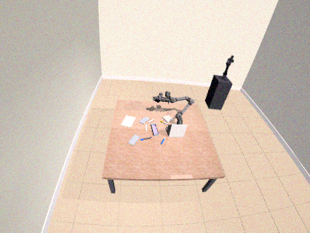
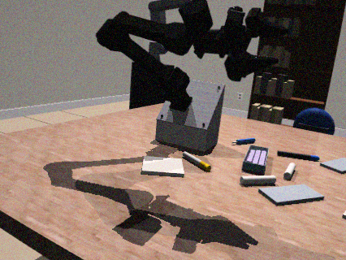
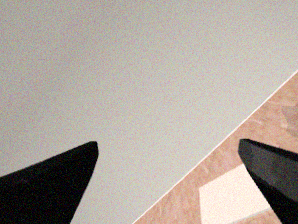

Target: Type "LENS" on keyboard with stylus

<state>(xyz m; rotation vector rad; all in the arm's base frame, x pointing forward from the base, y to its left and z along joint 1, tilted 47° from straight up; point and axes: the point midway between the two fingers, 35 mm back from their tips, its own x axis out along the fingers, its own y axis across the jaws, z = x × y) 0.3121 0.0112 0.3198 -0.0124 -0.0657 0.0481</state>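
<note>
Now: gripper tip 17 cm past the blue stylus, 37 cm to the right of it and 33 cm above it. Also, from my gripper tip: yellow-tipped marker: 19 cm behind, 6 cm to the left, 33 cm below; then white sheet: 28 cm ahead, 8 cm to the left, 34 cm below; then blue pen: 7 cm ahead, 37 cm to the left, 33 cm below.
</note>
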